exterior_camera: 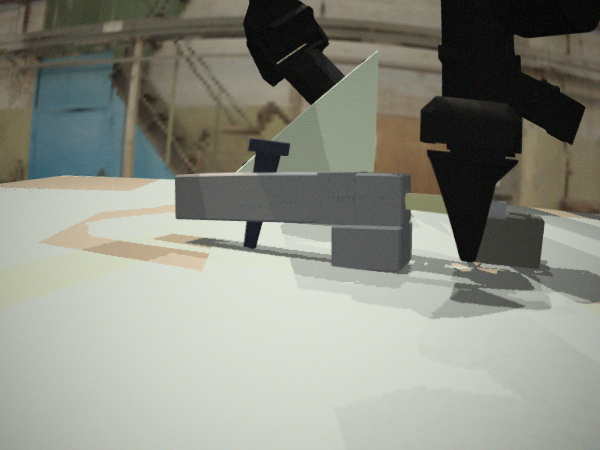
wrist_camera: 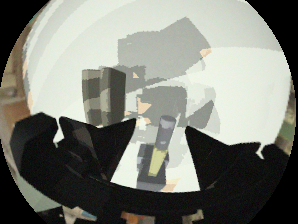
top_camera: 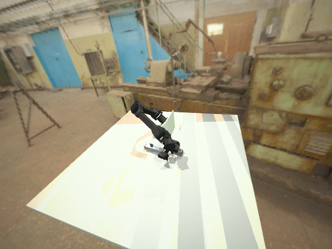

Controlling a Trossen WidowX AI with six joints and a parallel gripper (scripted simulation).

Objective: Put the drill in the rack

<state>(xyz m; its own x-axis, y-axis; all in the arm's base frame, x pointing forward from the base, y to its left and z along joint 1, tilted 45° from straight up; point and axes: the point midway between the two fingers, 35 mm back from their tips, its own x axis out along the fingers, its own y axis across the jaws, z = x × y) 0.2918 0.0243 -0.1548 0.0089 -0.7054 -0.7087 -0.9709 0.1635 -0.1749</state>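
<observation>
Now: the drill 1 cm behind my gripper tip, 4 cm to the right of it and 3 cm above it. Round my gripper tip: grey housing bar: 3 cm behind, 13 cm to the right, 2 cm above; then key: 4 cm behind, 16 cm to the right, 4 cm above; then grey-brown block: 7 cm behind, 4 cm to the left.
</observation>
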